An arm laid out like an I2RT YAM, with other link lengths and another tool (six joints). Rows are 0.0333 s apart.
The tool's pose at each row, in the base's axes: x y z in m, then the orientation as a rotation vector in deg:
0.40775, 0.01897, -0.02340, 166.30, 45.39, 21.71
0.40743, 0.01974, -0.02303, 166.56, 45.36, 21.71
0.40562, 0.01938, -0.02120, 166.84, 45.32, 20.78
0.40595, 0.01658, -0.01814, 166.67, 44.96, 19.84
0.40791, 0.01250, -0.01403, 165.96, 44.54, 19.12
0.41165, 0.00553, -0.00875, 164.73, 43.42, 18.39
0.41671, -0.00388, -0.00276, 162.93, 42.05, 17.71
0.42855, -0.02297, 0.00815, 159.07, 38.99, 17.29
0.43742, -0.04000, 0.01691, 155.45, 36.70, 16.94
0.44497, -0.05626, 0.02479, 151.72, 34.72, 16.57
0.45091, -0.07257, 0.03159, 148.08, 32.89, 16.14
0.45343, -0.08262, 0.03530, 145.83, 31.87, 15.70
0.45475, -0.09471, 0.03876, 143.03, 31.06, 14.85
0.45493, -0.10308, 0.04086, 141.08, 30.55, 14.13
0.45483, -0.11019, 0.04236, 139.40, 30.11, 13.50
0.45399, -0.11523, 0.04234, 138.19, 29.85, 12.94
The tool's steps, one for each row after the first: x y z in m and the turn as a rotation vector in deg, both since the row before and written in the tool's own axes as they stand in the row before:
0.00021, -0.00075, -0.00047, 0.23, 0.04, 0.09
-0.00131, -0.00027, -0.00223, 0.30, -0.57, 0.06
-0.00053, 0.00306, -0.00277, -0.21, -0.68, 0.12
0.00036, 0.00513, -0.00331, -0.74, -0.63, 0.02
0.00057, 0.00871, -0.00377, -1.43, -0.80, 0.31
0.00059, 0.01166, -0.00370, -2.03, -0.90, 0.33
0.00237, 0.02433, -0.00510, -4.46, -1.25, 0.90
0.00078, 0.02095, -0.00243, -4.01, -1.06, 0.52
0.00003, 0.01957, -0.00073, -4.03, -1.04, 0.33
-0.00142, 0.01855, 0.00117, -3.89, -1.05, 0.27
-0.00186, 0.01073, 0.00159, -2.36, -0.75, 0.07
-0.00381, 0.01172, 0.00282, -2.81, -1.05, -0.28
-0.00332, 0.00759, 0.00242, -1.93, -0.82, -0.26
-0.00306, 0.00611, 0.00246, -1.66, -0.72, -0.22
-0.00290, 0.00336, 0.00253, -1.17, -0.58, -0.23

